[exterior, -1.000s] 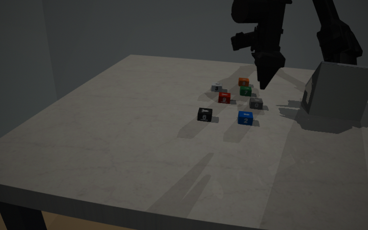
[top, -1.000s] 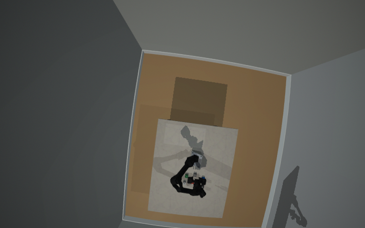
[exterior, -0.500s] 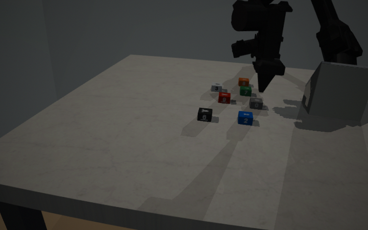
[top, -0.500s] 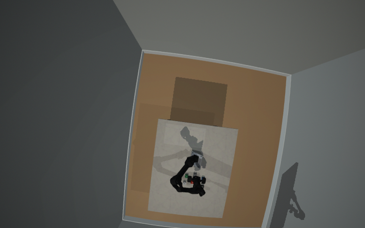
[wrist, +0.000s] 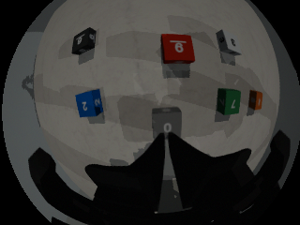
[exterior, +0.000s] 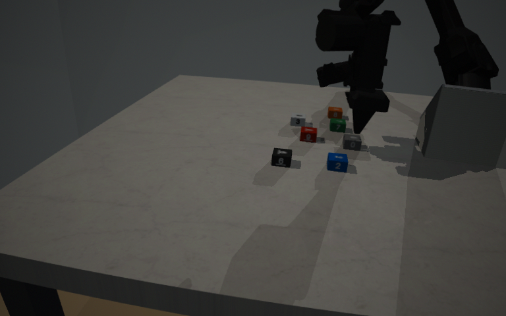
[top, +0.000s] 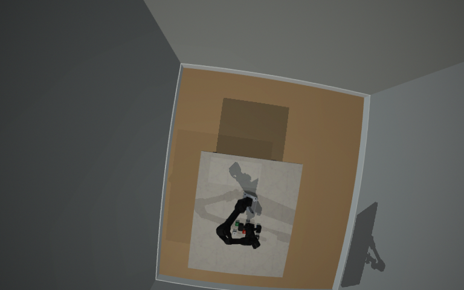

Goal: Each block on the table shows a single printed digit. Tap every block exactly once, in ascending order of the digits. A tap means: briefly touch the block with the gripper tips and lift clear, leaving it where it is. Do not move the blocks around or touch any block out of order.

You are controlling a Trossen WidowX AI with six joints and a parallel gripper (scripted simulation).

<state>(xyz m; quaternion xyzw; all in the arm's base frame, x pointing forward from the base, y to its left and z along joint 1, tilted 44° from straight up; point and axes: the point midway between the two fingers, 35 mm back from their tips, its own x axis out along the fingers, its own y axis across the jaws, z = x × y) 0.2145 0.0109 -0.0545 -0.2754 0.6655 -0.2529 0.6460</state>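
Right now the grey block is 20 mm below my gripper tip and 10 mm ahead of it. From my gripper tip the other things lie so: green block 90 mm to the right, 30 mm ahead, 20 mm below; then blue block 100 mm to the left, 30 mm ahead, 20 mm below; then red block 90 mm ahead, 20 mm to the right, 20 mm below.
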